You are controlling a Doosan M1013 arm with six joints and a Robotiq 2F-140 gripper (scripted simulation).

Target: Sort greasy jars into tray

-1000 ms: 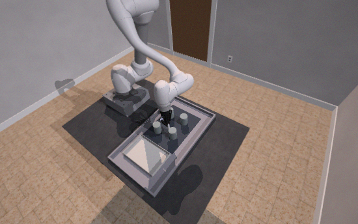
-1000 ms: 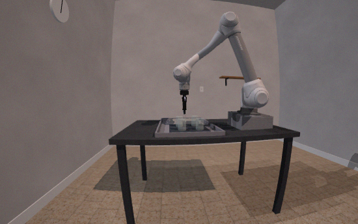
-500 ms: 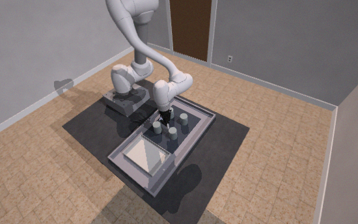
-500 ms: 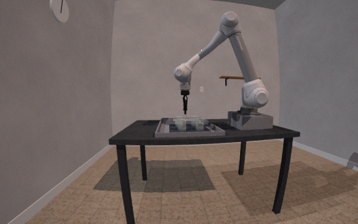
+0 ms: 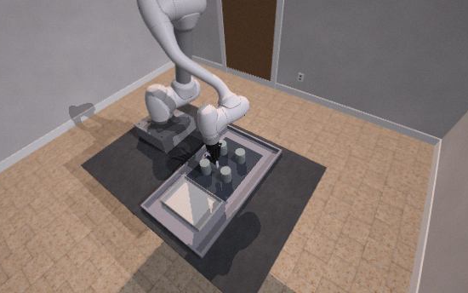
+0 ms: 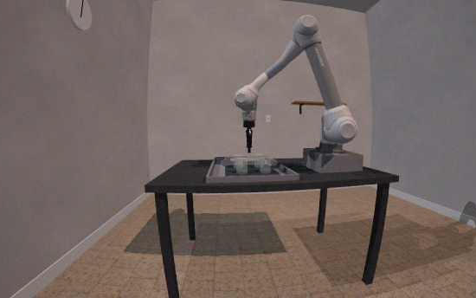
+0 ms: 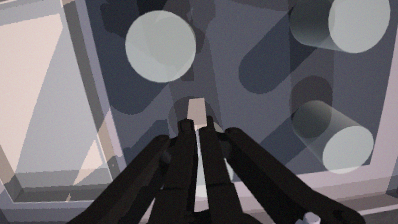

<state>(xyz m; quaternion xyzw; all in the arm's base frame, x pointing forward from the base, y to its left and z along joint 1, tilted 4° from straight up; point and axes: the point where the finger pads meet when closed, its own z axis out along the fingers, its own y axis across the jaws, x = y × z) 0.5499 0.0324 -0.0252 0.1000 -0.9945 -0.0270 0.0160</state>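
Now: hand 1 cm past the dark drying mat, 8 cm to the right of it and 10 cm above it. The rest, counted from my hand: tray (5 cm ahead, 24 cm to the right, 10 cm below).
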